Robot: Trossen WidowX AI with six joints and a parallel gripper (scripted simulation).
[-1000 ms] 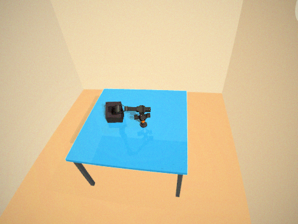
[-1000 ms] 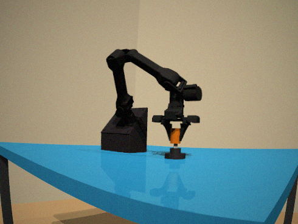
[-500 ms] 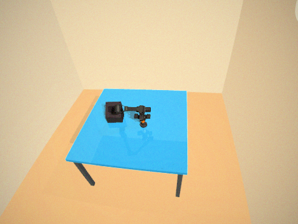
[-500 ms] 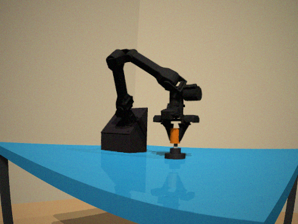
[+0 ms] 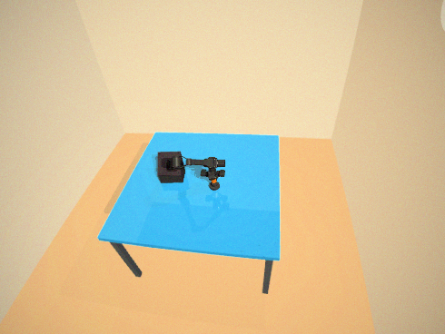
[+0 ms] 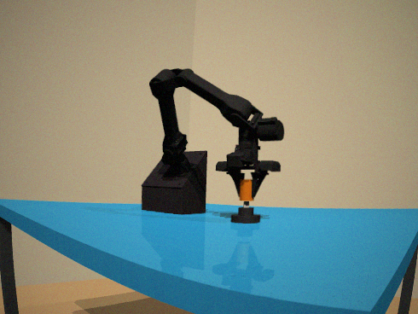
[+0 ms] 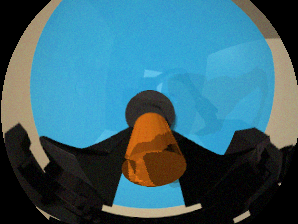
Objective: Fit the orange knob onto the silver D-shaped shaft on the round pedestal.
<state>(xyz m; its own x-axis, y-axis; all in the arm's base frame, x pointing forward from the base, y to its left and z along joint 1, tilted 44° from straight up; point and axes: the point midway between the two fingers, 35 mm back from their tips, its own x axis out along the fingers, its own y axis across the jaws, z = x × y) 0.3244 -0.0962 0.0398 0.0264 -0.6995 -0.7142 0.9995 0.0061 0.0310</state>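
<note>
The round pedestal is 4 cm below my gripper tip. Also, from my gripper tip: orange knob (3 cm above).
</note>
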